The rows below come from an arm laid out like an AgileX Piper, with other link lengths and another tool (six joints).
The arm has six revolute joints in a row. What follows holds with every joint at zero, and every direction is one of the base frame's. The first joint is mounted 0.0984 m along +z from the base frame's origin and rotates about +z. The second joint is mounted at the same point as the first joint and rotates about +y. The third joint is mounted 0.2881 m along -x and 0.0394 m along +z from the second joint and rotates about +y. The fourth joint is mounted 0.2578 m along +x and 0.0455 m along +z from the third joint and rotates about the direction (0.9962, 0, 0.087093). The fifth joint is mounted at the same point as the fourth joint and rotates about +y. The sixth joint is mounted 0.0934 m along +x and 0.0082 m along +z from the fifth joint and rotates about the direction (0.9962, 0, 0.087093). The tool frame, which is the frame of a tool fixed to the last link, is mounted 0.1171 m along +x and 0.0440 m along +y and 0.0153 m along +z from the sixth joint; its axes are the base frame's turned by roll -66.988, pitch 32.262 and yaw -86.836 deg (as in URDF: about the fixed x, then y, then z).
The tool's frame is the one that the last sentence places.
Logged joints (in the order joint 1, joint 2, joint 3, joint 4, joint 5, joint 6), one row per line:
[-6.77, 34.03, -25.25, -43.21, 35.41, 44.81]
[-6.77, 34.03, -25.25, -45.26, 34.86, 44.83]
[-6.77, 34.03, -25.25, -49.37, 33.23, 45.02]
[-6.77, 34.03, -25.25, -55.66, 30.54, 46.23]
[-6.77, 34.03, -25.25, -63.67, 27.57, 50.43]
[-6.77, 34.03, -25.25, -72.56, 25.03, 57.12]
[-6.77, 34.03, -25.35, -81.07, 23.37, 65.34]
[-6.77, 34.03, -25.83, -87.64, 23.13, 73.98]
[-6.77, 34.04, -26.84, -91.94, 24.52, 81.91]
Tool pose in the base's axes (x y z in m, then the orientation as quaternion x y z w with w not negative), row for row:
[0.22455, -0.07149, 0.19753, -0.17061, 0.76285, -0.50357, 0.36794]
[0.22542, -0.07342, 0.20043, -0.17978, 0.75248, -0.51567, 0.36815]
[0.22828, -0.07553, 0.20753, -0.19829, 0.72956, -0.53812, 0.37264]
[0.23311, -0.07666, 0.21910, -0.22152, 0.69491, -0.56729, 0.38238]
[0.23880, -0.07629, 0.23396, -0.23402, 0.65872, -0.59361, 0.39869]
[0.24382, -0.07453, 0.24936, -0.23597, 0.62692, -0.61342, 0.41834]
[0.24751, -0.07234, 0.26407, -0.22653, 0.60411, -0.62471, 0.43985]
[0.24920, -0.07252, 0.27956, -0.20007, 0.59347, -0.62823, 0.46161]
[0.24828, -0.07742, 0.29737, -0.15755, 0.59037, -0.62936, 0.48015]
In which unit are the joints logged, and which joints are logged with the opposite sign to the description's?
The joints are logged in degrees. Opposite sign: none.
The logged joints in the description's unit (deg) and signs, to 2 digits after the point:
[-6.77, 34.03, -25.25, -43.21, 35.41, 44.81]
[-6.77, 34.03, -25.25, -45.26, 34.86, 44.83]
[-6.77, 34.03, -25.25, -49.37, 33.23, 45.02]
[-6.77, 34.03, -25.25, -55.66, 30.54, 46.23]
[-6.77, 34.03, -25.25, -63.67, 27.57, 50.43]
[-6.77, 34.03, -25.25, -72.56, 25.03, 57.12]
[-6.77, 34.03, -25.35, -81.07, 23.37, 65.34]
[-6.77, 34.03, -25.83, -87.64, 23.13, 73.98]
[-6.77, 34.04, -26.84, -91.94, 24.52, 81.91]

